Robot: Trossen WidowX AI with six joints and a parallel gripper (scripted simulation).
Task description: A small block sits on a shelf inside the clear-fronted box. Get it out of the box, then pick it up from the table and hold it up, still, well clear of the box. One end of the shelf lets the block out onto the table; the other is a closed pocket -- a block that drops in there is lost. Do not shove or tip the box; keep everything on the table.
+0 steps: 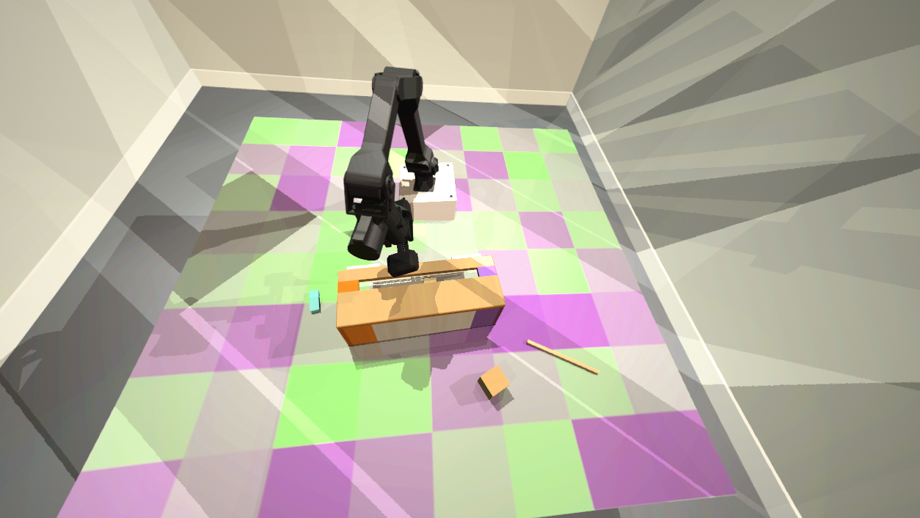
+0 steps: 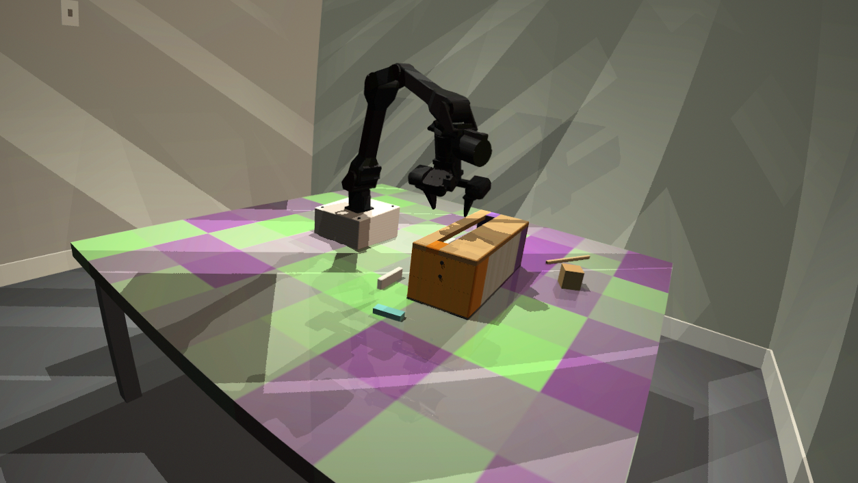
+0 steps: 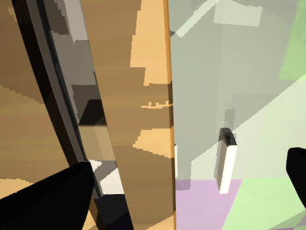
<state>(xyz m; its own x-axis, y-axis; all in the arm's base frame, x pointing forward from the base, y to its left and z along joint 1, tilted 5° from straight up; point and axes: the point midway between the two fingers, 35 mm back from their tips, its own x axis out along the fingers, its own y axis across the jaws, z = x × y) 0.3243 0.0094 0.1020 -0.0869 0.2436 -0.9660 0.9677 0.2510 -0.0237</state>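
My gripper tip is 4 cm short of the wooden box, 2 cm to the right of it and 9 cm above it. Round my gripper tip: thin wooden stick 17 cm ahead, 41 cm to the left, 15 cm below; tan cube 25 cm ahead, 22 cm to the left, 13 cm below; cyan block 8 cm ahead, 25 cm to the right, 15 cm below.
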